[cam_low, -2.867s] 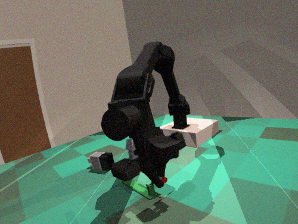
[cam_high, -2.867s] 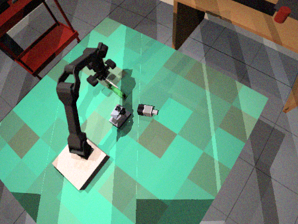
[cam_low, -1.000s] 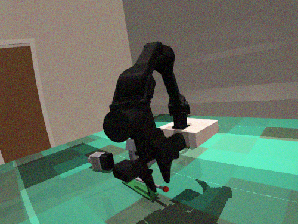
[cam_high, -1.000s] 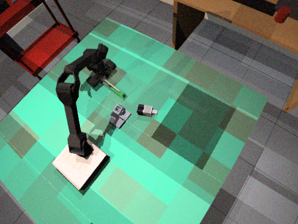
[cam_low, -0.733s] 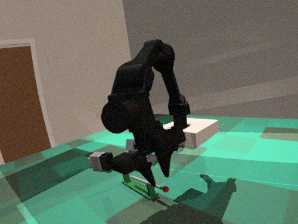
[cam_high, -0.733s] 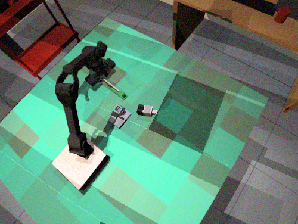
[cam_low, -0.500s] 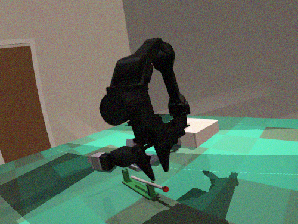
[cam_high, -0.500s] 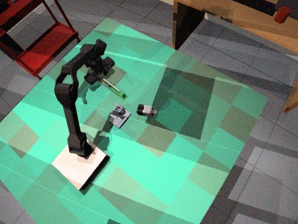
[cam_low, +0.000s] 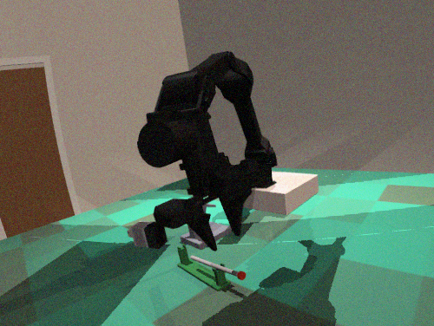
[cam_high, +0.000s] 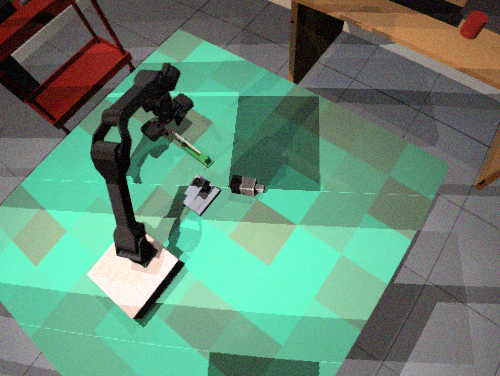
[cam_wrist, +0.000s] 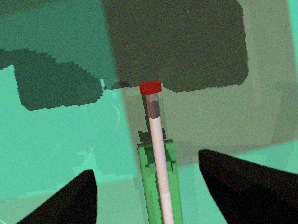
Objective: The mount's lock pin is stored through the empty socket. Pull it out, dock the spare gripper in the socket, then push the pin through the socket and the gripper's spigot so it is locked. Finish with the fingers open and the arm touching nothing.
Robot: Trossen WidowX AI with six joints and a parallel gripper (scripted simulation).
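Right now the green pin rest is 90 mm to the right of my gripper tip and 70 mm below it. Also, from my gripper tip: grey mount (200 mm to the right, 120 mm behind, 50 mm below); spare gripper (320 mm to the right, 70 mm below, 30 mm behind).
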